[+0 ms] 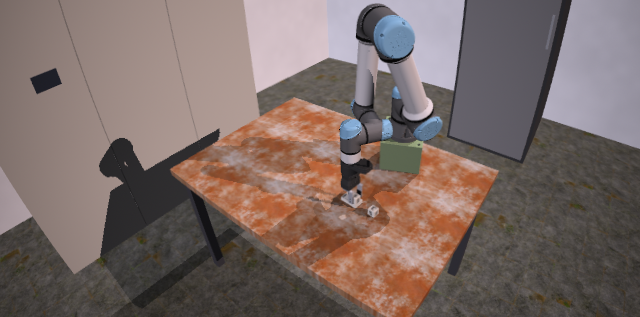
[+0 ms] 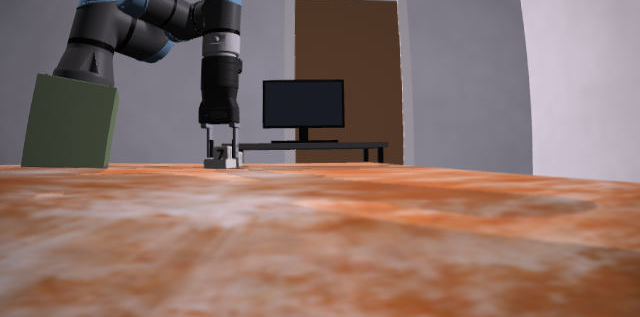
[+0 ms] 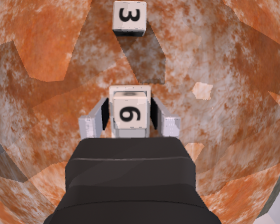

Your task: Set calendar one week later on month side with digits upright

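Now: hand 30 mm above the white tray and 20 mm to the left of it.
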